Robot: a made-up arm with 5 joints. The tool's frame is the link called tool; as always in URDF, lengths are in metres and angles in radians. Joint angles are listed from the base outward.
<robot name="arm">
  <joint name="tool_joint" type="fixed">
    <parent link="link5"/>
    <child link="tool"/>
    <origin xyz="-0.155 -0.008 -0.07" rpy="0 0 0"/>
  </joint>
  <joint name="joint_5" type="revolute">
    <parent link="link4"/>
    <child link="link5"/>
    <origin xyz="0.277 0.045 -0.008" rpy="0 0 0"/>
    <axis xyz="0 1 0"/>
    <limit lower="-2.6" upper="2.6"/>
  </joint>
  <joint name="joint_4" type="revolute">
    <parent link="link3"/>
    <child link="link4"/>
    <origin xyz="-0.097 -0.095 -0.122" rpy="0 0 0"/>
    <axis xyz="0 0 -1"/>
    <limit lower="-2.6" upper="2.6"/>
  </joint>
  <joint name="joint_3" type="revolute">
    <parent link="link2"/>
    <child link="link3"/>
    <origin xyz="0.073 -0.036 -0.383" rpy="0 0 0"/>
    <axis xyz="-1 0 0"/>
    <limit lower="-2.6" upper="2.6"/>
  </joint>
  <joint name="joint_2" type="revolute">
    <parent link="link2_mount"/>
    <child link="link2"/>
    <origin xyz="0.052 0.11 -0.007" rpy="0 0 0"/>
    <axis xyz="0 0 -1"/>
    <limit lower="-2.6" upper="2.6"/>
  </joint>
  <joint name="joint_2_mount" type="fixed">
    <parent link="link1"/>
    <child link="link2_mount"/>
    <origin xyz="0.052 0.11 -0.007" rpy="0 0 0"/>
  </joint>
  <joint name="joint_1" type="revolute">
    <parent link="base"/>
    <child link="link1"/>
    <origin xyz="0 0 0.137" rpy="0 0 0"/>
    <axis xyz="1 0 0"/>
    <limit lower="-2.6" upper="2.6"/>
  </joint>
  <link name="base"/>
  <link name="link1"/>
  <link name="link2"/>
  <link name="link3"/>
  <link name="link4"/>
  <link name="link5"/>
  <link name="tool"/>
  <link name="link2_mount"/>
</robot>
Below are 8 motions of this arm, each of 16 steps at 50 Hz.
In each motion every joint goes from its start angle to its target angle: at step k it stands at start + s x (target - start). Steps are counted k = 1, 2, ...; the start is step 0. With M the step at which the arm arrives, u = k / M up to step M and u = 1 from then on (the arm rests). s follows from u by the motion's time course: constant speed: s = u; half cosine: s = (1 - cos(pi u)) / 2; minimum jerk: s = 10 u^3 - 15 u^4 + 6 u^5.
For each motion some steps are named. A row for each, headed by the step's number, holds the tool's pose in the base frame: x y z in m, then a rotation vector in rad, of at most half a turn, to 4 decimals.
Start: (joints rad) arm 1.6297 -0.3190 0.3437 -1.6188 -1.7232
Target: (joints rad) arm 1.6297 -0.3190 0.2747 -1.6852 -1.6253
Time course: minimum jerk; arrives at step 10
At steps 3, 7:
3: -0.0150 0.7241 0.4973 -2.0392 2.0995 -0.5378
7: -0.0301 0.7180 0.4942 -2.0188 2.0781 -0.6019

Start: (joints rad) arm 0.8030 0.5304 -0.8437 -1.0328 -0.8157
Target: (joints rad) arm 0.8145 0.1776 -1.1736 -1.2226 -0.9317
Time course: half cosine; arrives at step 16
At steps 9, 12, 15, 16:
9: 0.2299 0.6424 0.1860 1.7473 -1.6949 -0.2825
12: 0.1983 0.6306 0.2241 1.8837 -1.7835 -0.2556
15: 0.1800 0.6221 0.2424 1.9591 -1.8270 -0.2449
16: 0.1787 0.6215 0.2436 1.9644 -1.8299 -0.2443

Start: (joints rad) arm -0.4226 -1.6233 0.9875 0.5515 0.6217
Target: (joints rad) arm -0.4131 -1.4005 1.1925 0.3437 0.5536
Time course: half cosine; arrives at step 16
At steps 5, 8, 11, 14, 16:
5: 0.2842 0.1412 -0.3078 -1.1787 -0.2326 0.8282
8: 0.2861 0.1329 -0.3025 -1.2461 -0.2765 0.8055
11: 0.2878 0.1243 -0.2974 -1.3175 -0.3139 0.7815
14: 0.2888 0.1184 -0.2940 -1.3670 -0.3347 0.7649
16: 0.2890 0.1171 -0.2933 -1.3774 -0.3386 0.7614

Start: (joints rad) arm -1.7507 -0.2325 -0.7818 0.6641 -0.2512
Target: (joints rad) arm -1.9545 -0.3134 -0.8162 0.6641 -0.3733
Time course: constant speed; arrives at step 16
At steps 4, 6, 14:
4: 0.2092 -0.7219 0.0268 -1.1170 -0.3374 -0.3810
6: 0.2095 -0.7271 0.0426 -1.1434 -0.3452 -0.3673
14: 0.2103 -0.7442 0.1075 -1.2481 -0.3737 -0.3110

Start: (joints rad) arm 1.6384 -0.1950 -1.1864 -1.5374 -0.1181
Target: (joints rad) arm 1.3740 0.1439 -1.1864 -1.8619 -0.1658
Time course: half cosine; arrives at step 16
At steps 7, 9, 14, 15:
7: 0.0198 0.4634 0.5158 1.9966 -2.2082 0.3903
9: 0.0234 0.4857 0.4967 1.8960 -2.2138 0.3842
14: 0.0317 0.5265 0.4573 1.7010 -2.2198 0.3918
15: 0.0324 0.5296 0.4540 1.6854 -2.2200 0.3933

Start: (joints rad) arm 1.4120 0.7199 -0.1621 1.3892 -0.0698
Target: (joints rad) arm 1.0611 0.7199 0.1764 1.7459 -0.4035
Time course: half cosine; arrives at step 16
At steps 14, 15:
14: -0.1256 0.5218 -0.1703 -0.1300 0.9440 -2.0986
15: -0.1292 0.5163 -0.1757 -0.1611 0.9261 -2.1068

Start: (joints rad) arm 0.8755 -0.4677 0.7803 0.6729 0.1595
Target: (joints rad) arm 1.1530 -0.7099 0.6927 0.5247 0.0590
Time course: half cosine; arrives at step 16
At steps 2, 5, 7, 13, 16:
2: 0.2993 0.3514 -0.1072 0.2416 -0.1447 -0.3195
5: 0.3088 0.3754 -0.0853 0.3044 -0.1821 -0.2641
7: 0.3175 0.3979 -0.0616 0.3660 -0.2219 -0.2119
13: 0.3386 0.4549 0.0176 0.5412 -0.3524 -0.0740
16: 0.3415 0.4631 0.0322 0.5697 -0.3762 -0.0530

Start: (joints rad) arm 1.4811 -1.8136 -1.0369 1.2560 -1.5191
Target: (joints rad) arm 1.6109 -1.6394 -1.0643 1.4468 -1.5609
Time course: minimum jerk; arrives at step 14
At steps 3, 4, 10, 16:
3: 0.0731 0.9184 0.3917 1.7944 -0.6176 -0.0828
4: 0.0758 0.9175 0.3968 1.7883 -0.6073 -0.1044
10: 0.0944 0.9057 0.4404 1.7251 -0.4945 -0.2910
16: 0.0966 0.9027 0.4485 1.7110 -0.4684 -0.3250

